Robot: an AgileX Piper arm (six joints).
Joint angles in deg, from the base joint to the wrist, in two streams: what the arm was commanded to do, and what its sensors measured. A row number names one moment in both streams.
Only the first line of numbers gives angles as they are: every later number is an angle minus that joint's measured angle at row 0.
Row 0, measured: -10.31 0.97 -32.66 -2.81 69.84 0.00
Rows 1 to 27, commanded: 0.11 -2.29 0.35 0.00 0.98 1.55; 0.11 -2.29 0.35 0.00 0.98 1.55; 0.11 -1.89 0.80 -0.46 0.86 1.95; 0.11 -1.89 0.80 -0.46 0.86 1.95; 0.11 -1.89 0.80 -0.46 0.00 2.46; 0.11 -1.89 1.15 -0.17 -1.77 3.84; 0.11 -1.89 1.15 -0.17 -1.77 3.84; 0.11 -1.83 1.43 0.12 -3.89 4.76; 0.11 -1.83 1.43 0.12 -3.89 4.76; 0.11 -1.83 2.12 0.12 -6.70 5.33; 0.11 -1.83 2.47 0.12 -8.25 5.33; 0.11 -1.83 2.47 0.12 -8.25 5.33; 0.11 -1.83 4.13 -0.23 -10.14 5.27; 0.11 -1.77 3.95 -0.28 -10.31 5.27; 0.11 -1.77 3.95 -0.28 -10.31 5.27; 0.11 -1.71 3.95 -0.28 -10.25 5.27; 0.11 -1.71 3.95 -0.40 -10.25 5.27; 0.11 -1.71 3.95 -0.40 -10.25 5.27; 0.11 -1.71 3.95 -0.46 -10.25 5.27; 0.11 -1.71 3.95 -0.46 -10.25 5.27; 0.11 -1.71 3.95 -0.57 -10.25 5.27; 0.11 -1.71 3.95 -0.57 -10.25 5.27; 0.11 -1.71 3.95 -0.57 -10.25 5.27; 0.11 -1.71 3.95 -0.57 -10.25 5.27; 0.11 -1.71 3.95 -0.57 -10.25 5.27; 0.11 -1.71 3.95 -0.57 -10.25 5.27; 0.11 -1.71 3.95 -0.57 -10.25 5.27
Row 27, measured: 0.00 -1.26 3.78 -0.11 -9.34 5.10
